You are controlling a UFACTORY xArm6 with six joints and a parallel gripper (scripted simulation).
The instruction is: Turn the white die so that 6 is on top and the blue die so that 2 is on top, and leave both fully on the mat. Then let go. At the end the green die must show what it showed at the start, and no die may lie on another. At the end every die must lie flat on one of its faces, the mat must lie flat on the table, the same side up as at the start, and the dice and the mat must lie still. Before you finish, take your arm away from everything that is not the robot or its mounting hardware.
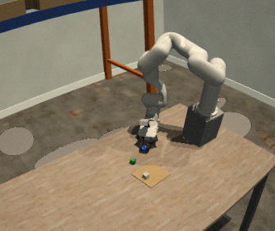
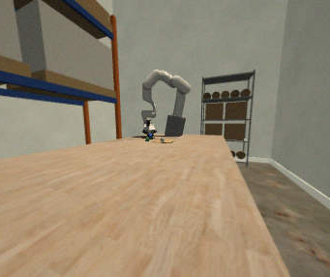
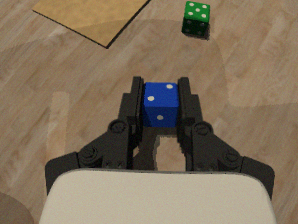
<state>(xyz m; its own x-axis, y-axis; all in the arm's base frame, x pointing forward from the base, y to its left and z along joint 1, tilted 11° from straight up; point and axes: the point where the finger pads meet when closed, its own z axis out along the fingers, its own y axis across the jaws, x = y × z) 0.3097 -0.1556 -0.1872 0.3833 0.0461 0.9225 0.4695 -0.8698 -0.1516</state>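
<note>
Right now my hand is 1 cm short of the blue die and 1 cm above it. From my hand the other things lie so: green die: 11 cm ahead, 2 cm to the left, 2 cm below; then tan mat: 15 cm to the left, 11 cm ahead, 3 cm below; then white die: 15 cm to the left, 15 cm ahead, 2 cm below.
</note>
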